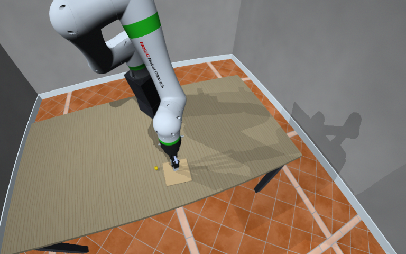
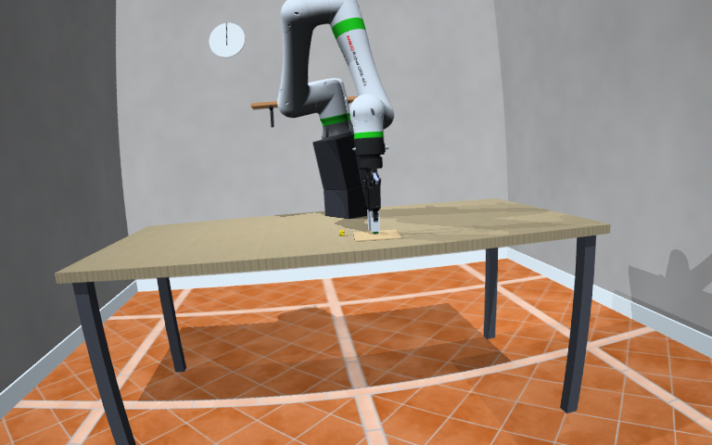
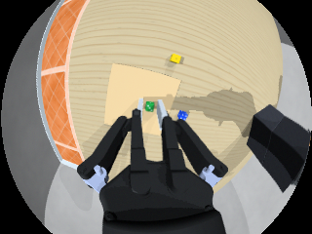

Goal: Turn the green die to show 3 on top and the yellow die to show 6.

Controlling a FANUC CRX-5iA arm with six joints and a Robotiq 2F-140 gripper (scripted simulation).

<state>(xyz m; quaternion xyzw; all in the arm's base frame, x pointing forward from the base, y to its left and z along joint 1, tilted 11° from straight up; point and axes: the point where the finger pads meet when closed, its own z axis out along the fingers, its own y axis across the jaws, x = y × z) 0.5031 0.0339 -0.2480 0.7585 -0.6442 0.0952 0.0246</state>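
The green die is 30 mm below my hand. The rest, counted from my hand: tan mat: 40 mm below, 20 mm ahead; blue die: 80 mm behind, 40 mm below, 10 mm to the left; yellow die: 100 mm to the right, 40 mm below, 20 mm behind.
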